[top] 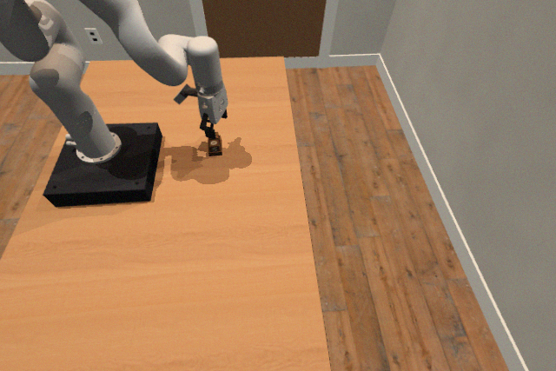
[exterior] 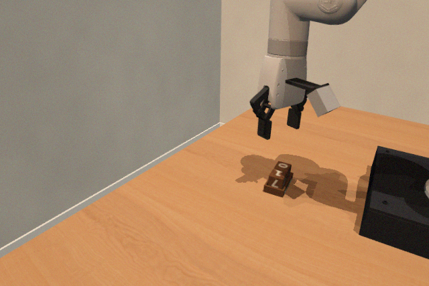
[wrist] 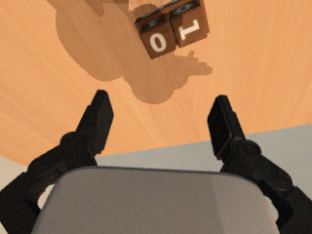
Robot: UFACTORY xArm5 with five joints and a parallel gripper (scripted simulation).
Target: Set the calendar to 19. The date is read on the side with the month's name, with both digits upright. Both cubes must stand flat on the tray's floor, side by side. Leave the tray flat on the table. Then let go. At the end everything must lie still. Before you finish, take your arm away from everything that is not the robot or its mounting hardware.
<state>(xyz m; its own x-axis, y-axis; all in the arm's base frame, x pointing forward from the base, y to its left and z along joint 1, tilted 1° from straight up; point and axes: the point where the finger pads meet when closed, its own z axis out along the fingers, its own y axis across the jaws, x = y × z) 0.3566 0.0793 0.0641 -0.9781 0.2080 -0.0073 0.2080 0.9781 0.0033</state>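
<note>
Right now the brown date cube is 20 mm behind my hand and 100 mm below it. Round my hand: tray 30 mm behind, 20 mm to the left, 120 mm below.
</note>
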